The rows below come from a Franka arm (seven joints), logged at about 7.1 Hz.
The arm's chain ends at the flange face. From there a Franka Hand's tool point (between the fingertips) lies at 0.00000 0.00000 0.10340 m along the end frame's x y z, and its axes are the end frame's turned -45 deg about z.
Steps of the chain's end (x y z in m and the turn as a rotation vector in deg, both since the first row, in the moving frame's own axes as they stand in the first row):
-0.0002 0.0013 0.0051 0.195 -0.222 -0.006
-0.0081 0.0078 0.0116 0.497 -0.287 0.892
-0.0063 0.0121 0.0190 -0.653 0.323 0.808
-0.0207 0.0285 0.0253 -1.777 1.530 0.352
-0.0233 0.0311 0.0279 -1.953 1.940 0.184
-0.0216 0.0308 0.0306 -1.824 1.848 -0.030
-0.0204 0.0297 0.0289 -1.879 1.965 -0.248
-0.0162 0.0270 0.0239 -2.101 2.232 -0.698
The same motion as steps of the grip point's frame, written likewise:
-0.0011 0.0002 0.0051 0.295 -0.019 -0.006
-0.0110 -0.0012 0.0116 0.554 0.148 0.892
-0.0134 0.0053 0.0190 -0.690 -0.233 0.808
-0.0351 0.0097 0.0252 -2.338 -0.175 0.352
-0.0385 0.0105 0.0278 -2.753 -0.009 0.184
-0.0370 0.0112 0.0305 -2.596 0.017 -0.030
-0.0353 0.0115 0.0288 -2.718 0.061 -0.248
-0.0303 0.0132 0.0238 -3.064 0.093 -0.698

